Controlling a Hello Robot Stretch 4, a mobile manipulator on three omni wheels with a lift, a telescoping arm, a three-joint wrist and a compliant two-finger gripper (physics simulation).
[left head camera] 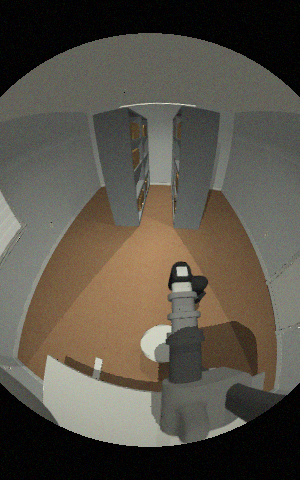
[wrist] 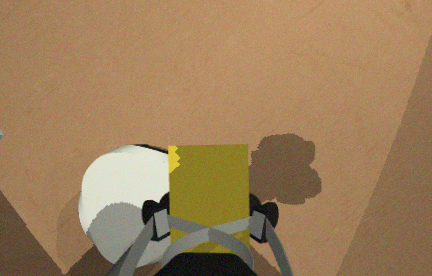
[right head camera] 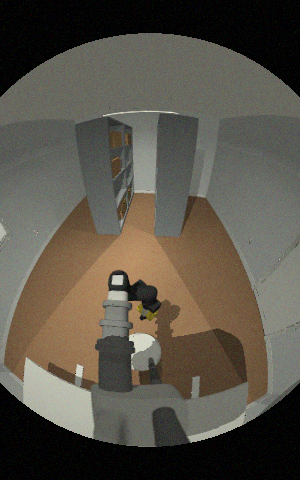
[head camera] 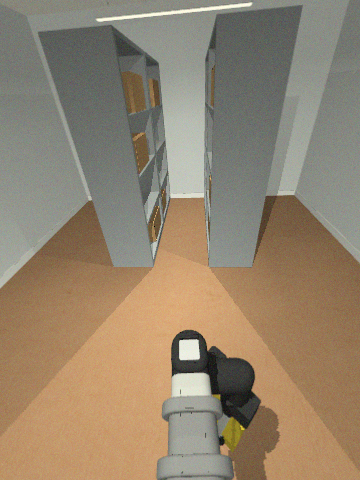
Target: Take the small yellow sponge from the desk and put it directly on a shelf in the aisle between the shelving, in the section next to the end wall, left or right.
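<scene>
The small yellow sponge is held between the two fingertips of my gripper, which is shut on it, high above the floor. In the left head camera view the sponge does not show behind the arm. Two tall grey shelf units stand ahead: the left unit shows its open compartments toward the aisle, and the right unit shows mostly its end panel. The aisle between them ends at the pale end wall.
Brown boxes stand in several compartments of the left unit. The white round base is below the arm. The white desk is at the near edge. Walls stand on both sides.
</scene>
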